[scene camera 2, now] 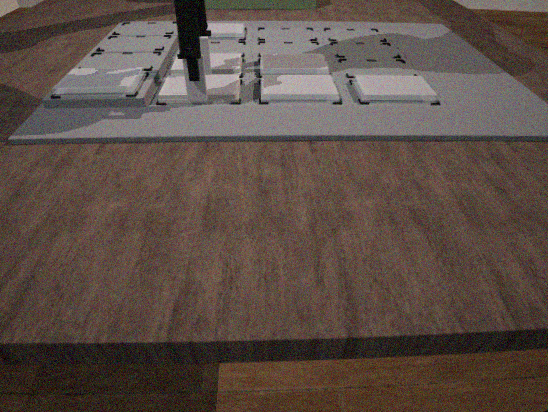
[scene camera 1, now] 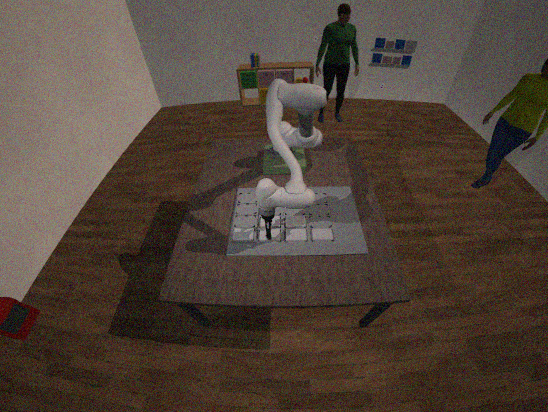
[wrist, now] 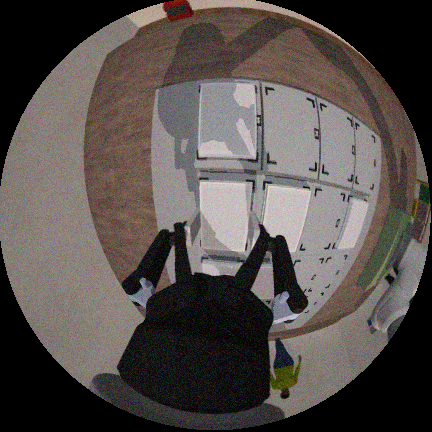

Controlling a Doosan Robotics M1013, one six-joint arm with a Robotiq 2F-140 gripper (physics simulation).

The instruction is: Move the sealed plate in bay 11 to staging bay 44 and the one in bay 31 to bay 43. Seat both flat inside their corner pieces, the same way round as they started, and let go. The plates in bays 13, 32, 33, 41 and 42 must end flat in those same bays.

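Frame: origin at the arm's base, x ahead, y left, z up, level; centimetres.
Seen in the pictures: gripper, fingertip midpoint: (scene camera 2: 200,88) (wrist: 224,217).
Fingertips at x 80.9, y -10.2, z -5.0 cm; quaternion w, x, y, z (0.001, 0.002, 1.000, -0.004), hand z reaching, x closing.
A point is followed by its place in that frame.
My gripper (scene camera 1: 269,237) @(z -5.0, x 80.9, y -10.2 cm) (scene camera 2: 197,86) @(z -5.0, x 80.9, y -10.2 cm) (wrist: 224,217) @(z -5.0, x 80.9, y -10.2 cm) is shut on the plate from bay 31 (scene camera 2: 222,87) @(z -4.2, x 82.5, y -6.4 cm) (wrist: 223,207) @(z -4.2, x 81.0, y -12.2 cm), which lies flat and low inside the corner pieces of bay 43. Any small gap under it is too small to tell. The plate from bay 11 (scene camera 1: 244,234) @(z -2.8, x 81.3, y -25.7 cm) (scene camera 2: 100,80) @(z -2.8, x 81.8, y -26.0 cm) (wrist: 220,122) @(z -2.8, x 81.3, y -25.2 cm) sits flat in raised bay 44. Plates lie flat in bay 42 (scene camera 1: 296,235) @(z -4.3, x 82.1, y 6.4 cm) (scene camera 2: 300,88) @(z -4.3, x 83.0, y 6.3 cm), bay 41 (scene camera 1: 322,234) @(z -4.3, x 82.1, y 22.6 cm) (scene camera 2: 395,87) @(z -4.3, x 82.8, y 22.5 cm), bay 33 (scene camera 2: 230,61) @(z -4.3, x 70.6, y -5.5 cm) (wrist: 286,215) @(z -4.3, x 70.0, y -11.3 cm), bay 32 (scene camera 2: 295,63) @(z -4.3, x 71.9, y 6.7 cm) and bay 13 (scene camera 2: 227,30) @(z -4.3, x 50.8, y -6.9 cm) (wrist: 354,222) @(z -4.3, x 49.3, y -10.2 cm). The arm hides bay 13 in scene camera 1.
The grey board (scene camera 1: 345,245) @(z -5.7, x 90.0, y 35.9 cm) (scene camera 2: 350,120) @(z -5.7, x 91.3, y 13.1 cm) lies on the wooden table (scene camera 1: 290,280) @(z -6.7, x 110.6, y 1.4 cm) (scene camera 2: 300,225) @(z -6.7, x 112.1, y 3.1 cm). Neighbouring plates stand close on both sides of bay 43 and behind it. A green block (scene camera 1: 275,165) @(z 0.5, x 18.3, y -5.8 cm) (wrist: 385,250) @(z -1.1, x 20.4, y -0.8 cm) is by the arm's base. Two people stand beyond the table.
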